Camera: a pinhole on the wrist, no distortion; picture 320 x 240 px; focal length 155.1 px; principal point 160.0 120.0 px. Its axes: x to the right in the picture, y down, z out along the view. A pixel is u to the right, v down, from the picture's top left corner.
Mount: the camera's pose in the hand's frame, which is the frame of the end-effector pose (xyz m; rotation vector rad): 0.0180 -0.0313 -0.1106 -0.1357 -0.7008 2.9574
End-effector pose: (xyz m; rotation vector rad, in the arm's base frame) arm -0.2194 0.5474 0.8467 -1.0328 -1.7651 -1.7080
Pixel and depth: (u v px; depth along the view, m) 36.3 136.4 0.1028
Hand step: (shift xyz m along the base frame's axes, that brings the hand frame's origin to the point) -0.1306 0.0039 0.0096
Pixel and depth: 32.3 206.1 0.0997
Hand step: -0.1624 -0.0167 -0.0139
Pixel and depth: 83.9 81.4 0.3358
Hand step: -0.1494 0.2679 0.0123
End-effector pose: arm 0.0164 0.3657 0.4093 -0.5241 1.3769 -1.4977
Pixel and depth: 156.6 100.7 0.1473
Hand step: -0.0082 -0.0311 0.0796
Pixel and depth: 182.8 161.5 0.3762
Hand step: 0.0778 -0.0515 0.3289
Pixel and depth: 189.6 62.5 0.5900
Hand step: 0.4488 -0.1372 0.2512
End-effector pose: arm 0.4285 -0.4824 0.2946 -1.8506 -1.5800 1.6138
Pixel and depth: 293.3 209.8 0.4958
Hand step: -0.3074 -0.2813 0.5435
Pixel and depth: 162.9 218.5 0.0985
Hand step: -0.0310 0.0754 0.1138
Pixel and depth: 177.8 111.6 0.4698
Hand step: -0.3574 -0.1269 0.0847
